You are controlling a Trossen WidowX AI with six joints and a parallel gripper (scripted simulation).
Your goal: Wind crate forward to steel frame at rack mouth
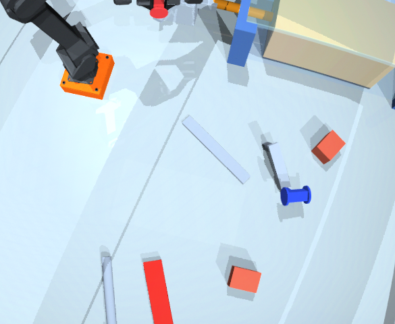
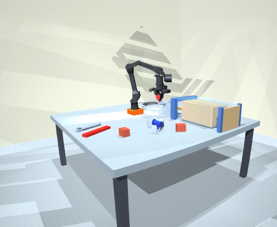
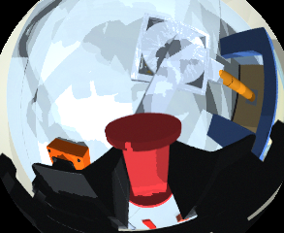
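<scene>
The grey crank handle is 3 cm to the left of my gripper tip, 1 cm below it and 1 cm ahead of it. From my gripper tip the other things lie so: red knob: 2 cm above; then round winch: 9 cm to the left, 8 cm below, 2 cm ahead; then blue steel frame: 19 cm ahead, 8 cm to the left, 1 cm below.
</scene>
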